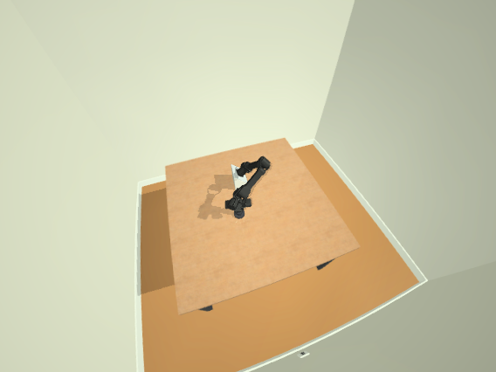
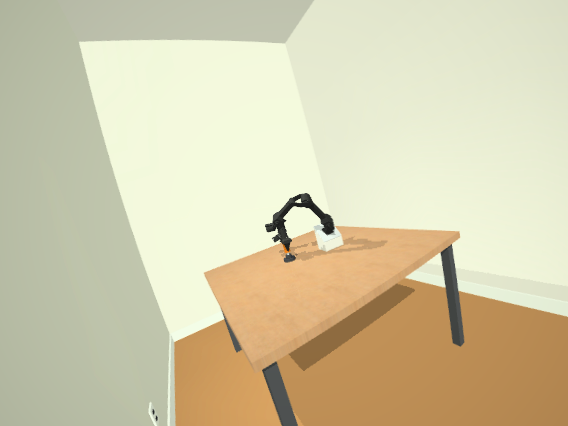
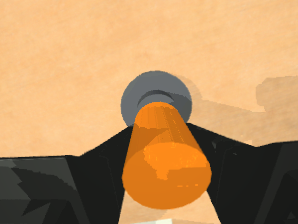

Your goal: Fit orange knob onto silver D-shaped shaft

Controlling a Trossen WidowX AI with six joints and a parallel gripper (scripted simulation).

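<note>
Now: gripper tip 3 cm below the orange knob. From my gripper tip the other things lie so: pedestal 4 cm below.
</note>
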